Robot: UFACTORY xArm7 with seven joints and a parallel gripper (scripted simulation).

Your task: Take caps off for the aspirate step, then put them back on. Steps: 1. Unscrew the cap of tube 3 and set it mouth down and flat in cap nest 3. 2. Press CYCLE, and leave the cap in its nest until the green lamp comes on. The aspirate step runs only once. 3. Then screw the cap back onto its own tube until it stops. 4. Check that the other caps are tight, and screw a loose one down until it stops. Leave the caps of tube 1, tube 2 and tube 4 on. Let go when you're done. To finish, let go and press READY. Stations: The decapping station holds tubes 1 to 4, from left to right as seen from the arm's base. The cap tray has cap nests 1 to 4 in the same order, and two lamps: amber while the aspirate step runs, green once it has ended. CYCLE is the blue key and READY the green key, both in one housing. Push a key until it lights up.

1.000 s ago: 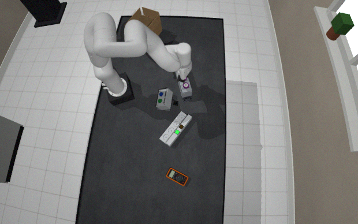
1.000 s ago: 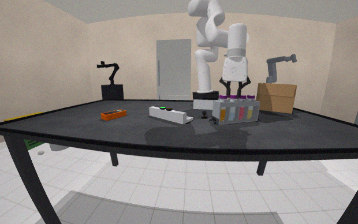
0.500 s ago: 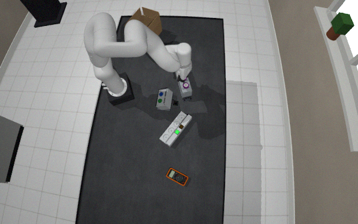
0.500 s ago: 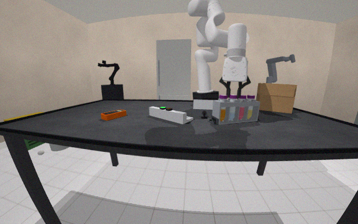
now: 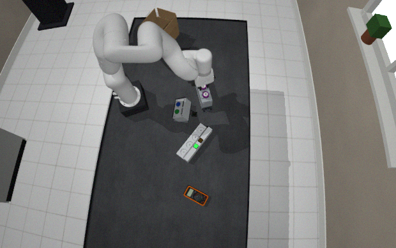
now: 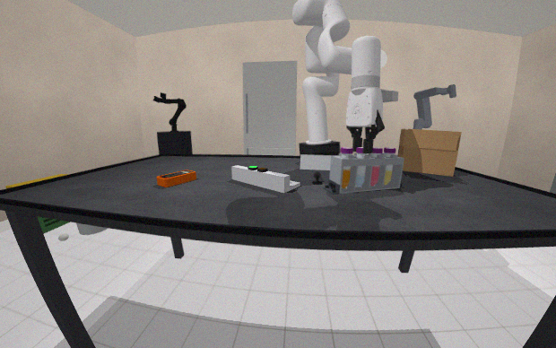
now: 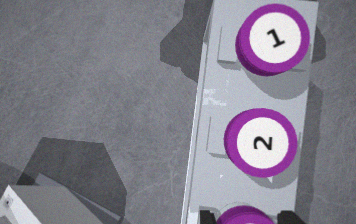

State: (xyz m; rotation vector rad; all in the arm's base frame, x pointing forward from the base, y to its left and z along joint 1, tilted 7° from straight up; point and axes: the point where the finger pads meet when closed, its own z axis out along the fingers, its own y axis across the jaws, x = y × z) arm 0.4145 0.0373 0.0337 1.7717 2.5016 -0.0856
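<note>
The purple cap is 1 cm below my hand. From my hand the other things lie so: blue cycle key 14 cm behind, 8 cm to the right, 6 cm below; green ready key 15 cm behind, 12 cm to the right, 6 cm below; key housing 13 cm behind, 10 cm to the right, 8 cm below.
</note>
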